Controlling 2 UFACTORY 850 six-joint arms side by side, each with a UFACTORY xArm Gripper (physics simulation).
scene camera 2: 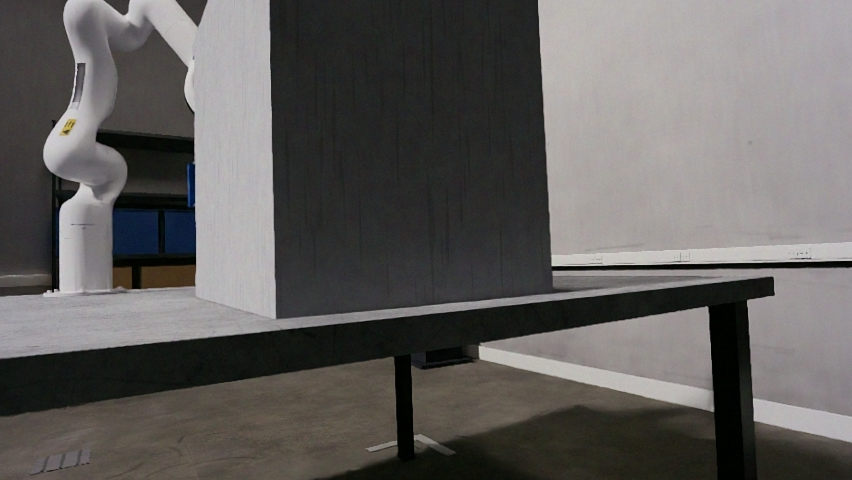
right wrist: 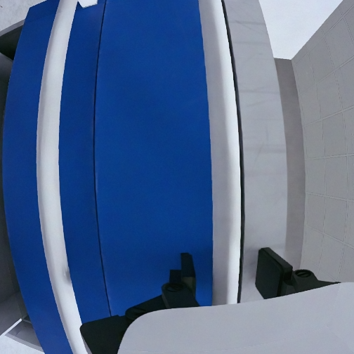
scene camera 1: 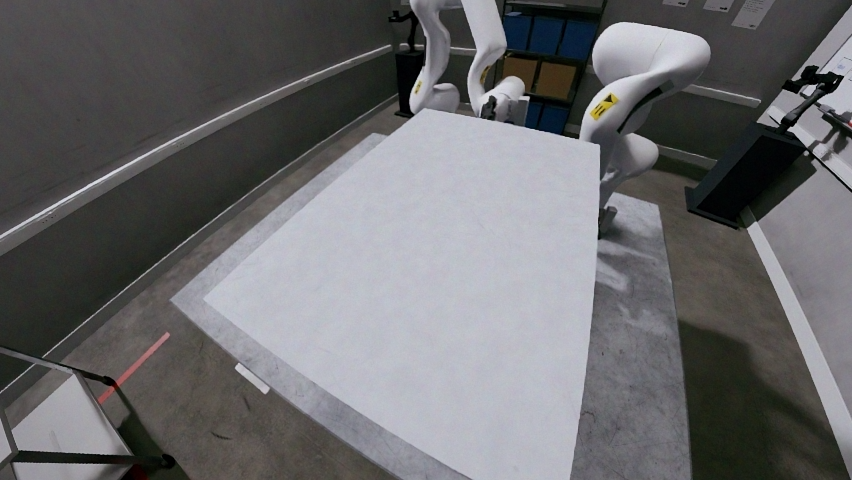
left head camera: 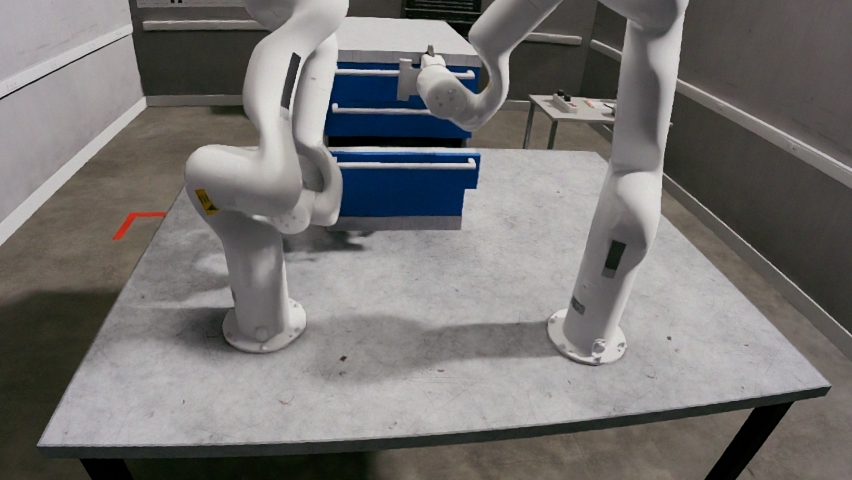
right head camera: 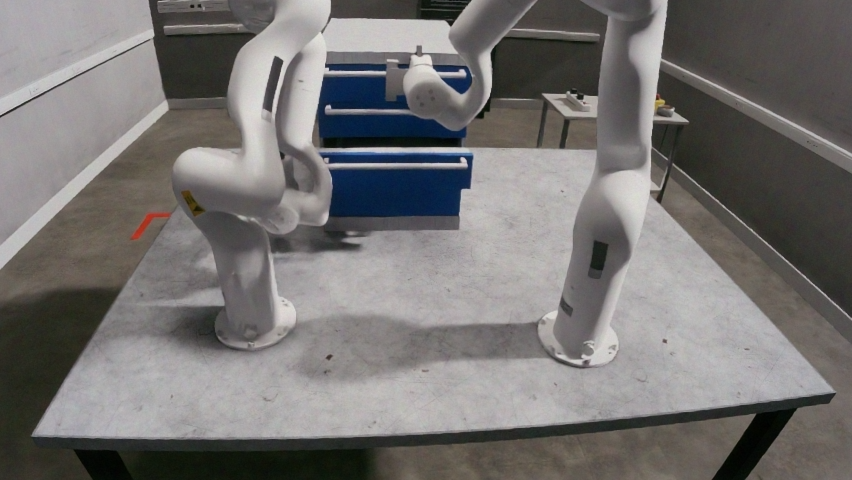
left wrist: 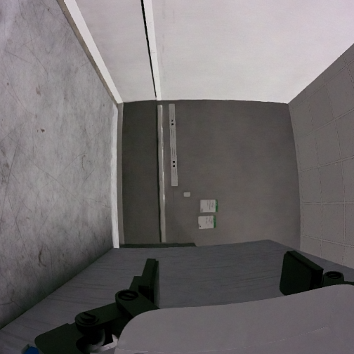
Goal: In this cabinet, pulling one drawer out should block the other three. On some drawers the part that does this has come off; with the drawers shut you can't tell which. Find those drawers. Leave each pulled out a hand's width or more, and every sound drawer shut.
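Note:
A grey cabinet (left head camera: 393, 35) (scene camera 1: 417, 238) (scene camera 2: 405, 149) has blue drawers. The top drawer (left head camera: 369, 89) (right wrist: 155, 150) and second drawer (left head camera: 387, 124) (right wrist: 77, 150) look shut. The third drawer (left head camera: 411, 178) (right head camera: 405, 181) (scene camera 2: 190, 184) is pulled well out. The bottom drawer (left head camera: 399, 203) (right head camera: 393, 205) looks shut beneath it, its handle hidden. My right gripper (right wrist: 224, 270) is partly open around the top drawer's handle (right wrist: 225, 200), a finger on each side, with gaps visible. My left gripper (left wrist: 223, 277) (scene camera 1: 606, 220) is open and empty beside the cabinet's side.
The cabinet stands on a grey table (left head camera: 447, 286) (scene camera 2: 119, 345). My left arm (left head camera: 256, 172) covers the left ends of the drawers in the head views. A small side table (left head camera: 572, 113) (right head camera: 614, 113) stands behind at the right.

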